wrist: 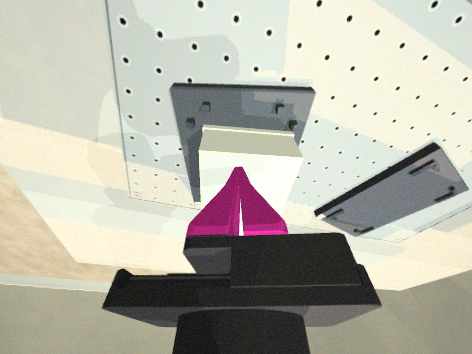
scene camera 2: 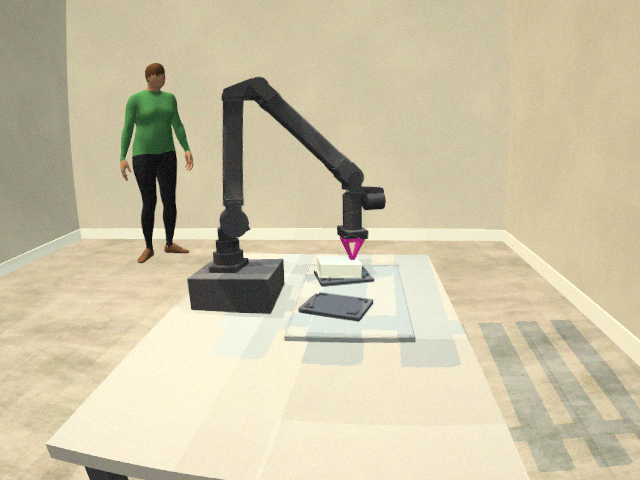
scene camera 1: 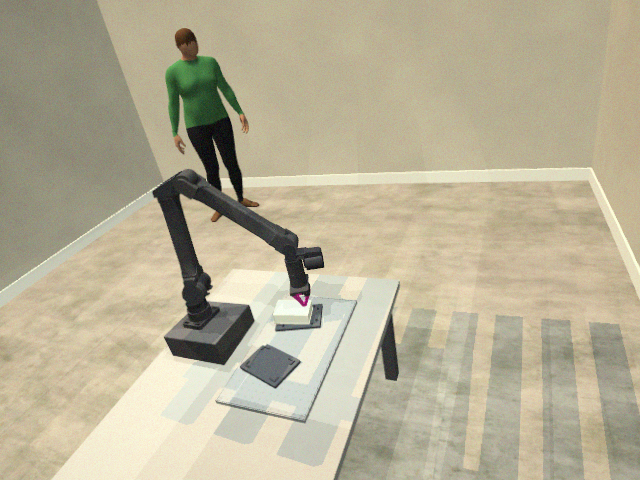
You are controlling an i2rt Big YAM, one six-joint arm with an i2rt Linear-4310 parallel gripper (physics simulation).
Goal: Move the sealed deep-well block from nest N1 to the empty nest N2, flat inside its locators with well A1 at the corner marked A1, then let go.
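Seen in the pictures: gripper, fingertip midpoint: (wrist: 239, 172) (scene camera 2: 352, 259) (scene camera 1: 304, 305); arm's base, link origin: (scene camera 2: 229, 267) (scene camera 1: 202, 318).
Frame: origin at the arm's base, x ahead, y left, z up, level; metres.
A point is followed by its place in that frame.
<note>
The white deep-well block (scene camera 1: 290, 311) @(x 0.303, y 0.120, z -0.015 m) (scene camera 2: 338, 268) @(x 0.303, y 0.100, z -0.026 m) (wrist: 270, 175) @(x 0.346, y 0.136, z -0.018 m) rests on the dark nest N1 (scene camera 1: 316, 316) @(x 0.377, y 0.162, z -0.062 m) (scene camera 2: 368, 276) @(x 0.391, y 0.134, z -0.061 m) (wrist: 240, 107) @(x 0.374, y 0.174, z -0.061 m). A strip of that nest with several small locators shows beyond the block's end in the wrist view. Whether the block is fully seated cannot be told. The dark nest N2 (scene camera 1: 269, 364) @(x 0.319, y -0.085, z -0.062 m) (scene camera 2: 337, 305) @(x 0.319, y -0.091, z -0.061 m) (wrist: 390, 192) @(x 0.337, y -0.059, z -0.061 m) is empty, with raised locators near its corners. My magenta gripper (scene camera 1: 303, 304) @(x 0.340, y 0.162, z -0.018 m) (scene camera 2: 353, 258) @(x 0.340, y 0.162, z -0.018 m) (wrist: 239, 172) @(x 0.340, y 0.162, z -0.018 m) is shut and empty, pointing down, its tips at or just above the block's top; contact is unclear. No A1 mark is legible.
Both nests stand on a pale perforated board (scene camera 1: 292, 403) @(x 0.454, y -0.193, z -0.073 m) (scene camera 2: 382, 328) @(x 0.436, y -0.192, z -0.073 m) (wrist: 260, 50) @(x 0.417, y 0.174, z -0.073 m) on the table (scene camera 1: 118, 439) @(x -0.012, y -0.457, z -0.086 m) (scene camera 2: 336, 403) @(x 0.358, y -0.480, z -0.086 m). The arm's dark base box (scene camera 1: 199, 346) @(x 0.072, y -0.115, z -0.011 m) (scene camera 2: 230, 295) @(x 0.041, y -0.116, z -0.037 m) stands beside the board. A person in green (scene camera 1: 199, 95) (scene camera 2: 154, 124) stands beyond the table.
</note>
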